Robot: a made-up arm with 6 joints.
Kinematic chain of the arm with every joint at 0, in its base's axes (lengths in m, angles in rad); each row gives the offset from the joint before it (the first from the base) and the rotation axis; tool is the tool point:
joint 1: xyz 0 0 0.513 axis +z
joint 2: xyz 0 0 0 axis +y
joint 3: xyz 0 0 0.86 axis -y
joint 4: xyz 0 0 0 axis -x
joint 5: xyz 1.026 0 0 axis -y
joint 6: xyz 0 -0.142 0 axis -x
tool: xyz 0 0 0
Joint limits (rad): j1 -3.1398..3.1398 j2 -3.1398..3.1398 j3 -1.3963..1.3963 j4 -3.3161..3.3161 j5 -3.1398..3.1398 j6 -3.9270..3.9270
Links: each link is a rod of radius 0.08 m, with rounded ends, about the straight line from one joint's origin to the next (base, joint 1, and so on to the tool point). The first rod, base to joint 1, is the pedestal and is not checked.
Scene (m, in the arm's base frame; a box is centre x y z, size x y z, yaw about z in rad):
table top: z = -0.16
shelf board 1: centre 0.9 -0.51 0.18 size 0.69 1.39 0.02 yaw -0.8
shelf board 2: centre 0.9 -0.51 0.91 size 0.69 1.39 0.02 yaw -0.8
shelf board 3: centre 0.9 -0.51 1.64 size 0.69 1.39 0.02 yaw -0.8
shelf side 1: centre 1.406 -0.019 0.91 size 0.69 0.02 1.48 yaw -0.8
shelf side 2: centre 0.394 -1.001 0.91 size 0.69 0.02 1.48 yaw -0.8
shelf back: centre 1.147 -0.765 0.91 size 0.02 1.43 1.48 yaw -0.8
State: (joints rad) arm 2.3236 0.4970 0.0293 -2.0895 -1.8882 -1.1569
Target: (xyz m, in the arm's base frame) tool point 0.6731 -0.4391 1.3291
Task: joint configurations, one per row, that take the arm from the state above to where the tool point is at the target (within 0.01 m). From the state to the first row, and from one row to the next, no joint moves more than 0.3 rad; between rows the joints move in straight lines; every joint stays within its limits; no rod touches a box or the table.
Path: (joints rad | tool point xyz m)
1: 2.0333 0.4200 0.0116 -2.0382 -1.8882 -1.1569 | -0.6114 1.0829 0.7744
2: 1.7431 0.3430 -0.0060 -1.9869 -1.8882 -1.1569 | -0.2638 1.1812 0.8500
3: 1.4528 0.2659 -0.0237 -1.9356 -1.8882 -1.1569 | 0.0876 1.1692 0.9227
4: 1.1625 0.1889 -0.0413 -1.8843 -1.8882 -1.1569 | 0.4083 1.0541 0.9921
5: 0.8723 0.1119 -0.0590 -1.8330 -1.8882 -1.1569 | 0.6687 0.8536 1.0580
6: 0.5820 0.0349 -0.0766 -1.7817 -1.8882 -1.1569 | 0.8476 0.5933 1.1203
7: 0.2918 -0.0421 -0.0943 -1.7304 -1.8882 -1.1569 | 0.9331 0.3039 1.1787
8: 0.0015 -0.1192 -0.1120 -1.6791 -1.8882 -1.1569 | 0.9247 0.0167 1.2331
9: -0.2888 -0.1962 -0.1296 -1.6278 -1.8882 -1.1569 | 0.8320 -0.2387 1.2833
10: -0.5790 -0.2732 -0.1473 -1.5765 -1.8882 -1.1569 | 0.6731 -0.4391 1.3291

